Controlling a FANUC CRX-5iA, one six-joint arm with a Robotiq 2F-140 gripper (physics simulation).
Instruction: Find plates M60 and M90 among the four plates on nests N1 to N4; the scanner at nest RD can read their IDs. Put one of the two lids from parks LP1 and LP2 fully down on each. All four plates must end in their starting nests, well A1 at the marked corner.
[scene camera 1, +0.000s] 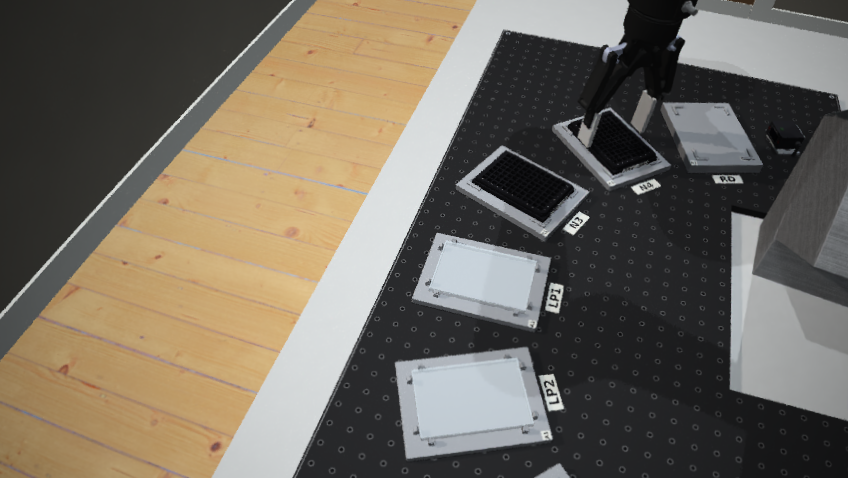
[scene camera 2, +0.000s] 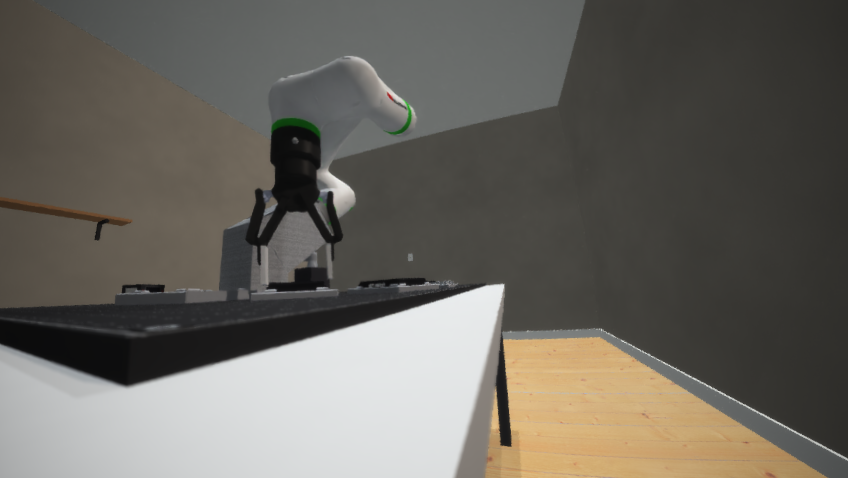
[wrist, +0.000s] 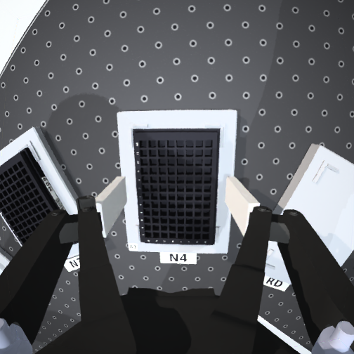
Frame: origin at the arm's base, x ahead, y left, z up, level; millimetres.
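Seen in the pictures: gripper, fingertip midpoint: (scene camera 1: 611, 134) (scene camera 2: 298, 281); arm's base, origin of the base link: (scene camera 2: 306, 219).
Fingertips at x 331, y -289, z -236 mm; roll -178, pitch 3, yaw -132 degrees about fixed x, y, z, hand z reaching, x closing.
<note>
Pixels of each thing's middle, then the offset from my fingertips to it. "spot": a spot on its surface instead.
- nest N3, surface spot: (scene camera 1: 469, 185) spot: 171 mm ahead, 190 mm left, 16 mm down
- LP1, surface spot: (scene camera 1: 421, 290) spot: 157 mm ahead, 396 mm left, 19 mm down
- LP2, surface spot: (scene camera 1: 404, 409) spot: 106 mm ahead, 557 mm left, 18 mm down
- Nest RD, body centre: (scene camera 1: 709, 135) (scene camera 2: 196, 295) 153 mm back, 93 mm right, 18 mm down
My gripper (scene camera 1: 614, 133) (scene camera 2: 296, 279) (wrist: 175, 189) is open. Its pale fingertips stand apart on either side of a black plate (scene camera 1: 623, 145) (wrist: 177, 185), a little above it. That plate lies flat in nest N4 (wrist: 177, 119), whose A1 mark is at the lower left in the wrist view. Another black plate (scene camera 1: 522, 184) (wrist: 22, 197) lies in nest N3 (scene camera 1: 469, 185); its side label is too small to read surely. Clear lids lie on the parks: one lid (scene camera 1: 483, 276) on LP1 (scene camera 1: 421, 290), one lid (scene camera 1: 473, 397) on LP2 (scene camera 1: 404, 409). Nests N1 and N2 cannot be made out.
Nest RD (scene camera 1: 712, 133) (wrist: 325, 200) holds no plate and stands beside N4. A small black scanner (scene camera 1: 785, 137) (scene camera 2: 311, 274) stands next to RD. The grey robot pedestal (scene camera 1: 801, 207) (scene camera 2: 237, 255) rises at the right in scene camera 1.
</note>
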